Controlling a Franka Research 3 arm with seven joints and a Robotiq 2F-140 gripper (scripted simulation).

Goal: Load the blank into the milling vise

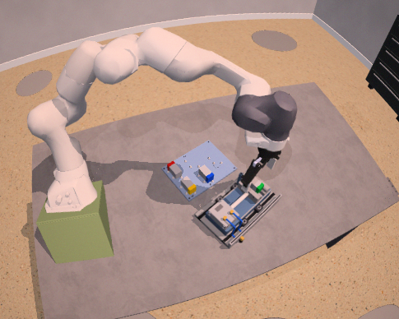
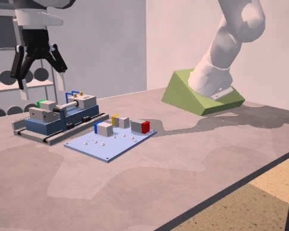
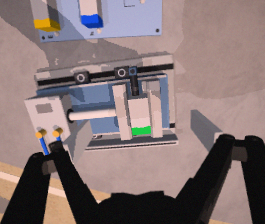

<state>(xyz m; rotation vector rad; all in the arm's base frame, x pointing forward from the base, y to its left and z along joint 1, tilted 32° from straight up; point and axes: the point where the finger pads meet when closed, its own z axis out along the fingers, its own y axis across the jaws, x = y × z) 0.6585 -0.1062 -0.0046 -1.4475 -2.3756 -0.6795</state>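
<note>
Now: the green-ended blank 5 cm below my hand. From my hand the other things lie so: blue-ended blank (15 cm behind, 14 cm to the left, 13 cm below); fixed jaw (7 cm below, 2 cm ahead, 1 cm to the left); black work stop rod (6 cm below, 4 cm to the left, 2 cm behind).
</note>
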